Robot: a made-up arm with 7 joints. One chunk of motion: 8 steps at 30 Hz.
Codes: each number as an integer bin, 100 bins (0 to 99) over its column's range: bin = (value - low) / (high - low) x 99, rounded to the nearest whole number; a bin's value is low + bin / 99 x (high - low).
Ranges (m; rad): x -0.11..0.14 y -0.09..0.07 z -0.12..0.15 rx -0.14..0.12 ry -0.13..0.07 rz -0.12..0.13
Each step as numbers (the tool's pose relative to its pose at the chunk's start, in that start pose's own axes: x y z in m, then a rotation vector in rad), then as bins.
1 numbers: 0.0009 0.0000 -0.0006 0.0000 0.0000 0.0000
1 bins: 44 56 44 53 64 48
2 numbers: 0.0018 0.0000 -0.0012 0.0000 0.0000 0.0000
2 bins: 44 56 44 53 64 48
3 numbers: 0.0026 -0.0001 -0.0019 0.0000 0.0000 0.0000
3 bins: 45 56 43 53 64 48
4 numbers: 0.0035 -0.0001 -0.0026 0.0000 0.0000 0.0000
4 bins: 45 56 43 53 64 48
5 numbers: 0.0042 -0.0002 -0.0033 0.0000 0.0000 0.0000
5 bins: 45 56 43 53 64 48
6 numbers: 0.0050 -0.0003 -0.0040 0.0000 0.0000 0.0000
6 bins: 46 56 43 53 64 48
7 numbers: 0.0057 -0.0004 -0.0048 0.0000 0.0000 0.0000
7 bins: 46 55 42 53 64 48
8 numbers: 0.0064 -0.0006 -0.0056 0.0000 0.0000 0.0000
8 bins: 46 55 42 53 64 48
